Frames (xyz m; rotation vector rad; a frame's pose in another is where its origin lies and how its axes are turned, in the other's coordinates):
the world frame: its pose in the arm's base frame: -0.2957 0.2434 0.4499 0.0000 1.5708 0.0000
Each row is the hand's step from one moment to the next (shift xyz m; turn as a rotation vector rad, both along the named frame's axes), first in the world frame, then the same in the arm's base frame.
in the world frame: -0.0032 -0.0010 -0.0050 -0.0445 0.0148 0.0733
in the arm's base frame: -0.0050 -0.0010 0.0032 0.0733 0.0148 0.0445
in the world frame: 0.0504 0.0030 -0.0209 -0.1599 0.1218 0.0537
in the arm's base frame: -0.0209 0.0030 -0.0504 0.0537 0.1218 0.1599
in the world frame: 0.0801 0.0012 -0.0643 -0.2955 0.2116 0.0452
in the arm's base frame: -0.0643 0.0012 -0.0801 0.0452 0.2116 0.2955
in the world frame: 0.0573 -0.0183 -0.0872 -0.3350 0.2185 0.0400
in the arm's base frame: -0.0872 -0.0183 -0.0573 0.0400 0.2185 0.3350
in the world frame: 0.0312 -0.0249 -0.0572 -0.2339 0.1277 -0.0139
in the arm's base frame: -0.0572 -0.0249 -0.0312 -0.0139 0.1277 0.2339
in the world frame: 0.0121 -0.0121 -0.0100 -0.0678 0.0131 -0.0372
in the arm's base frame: -0.0100 -0.0121 -0.0121 -0.0372 0.0131 0.0678
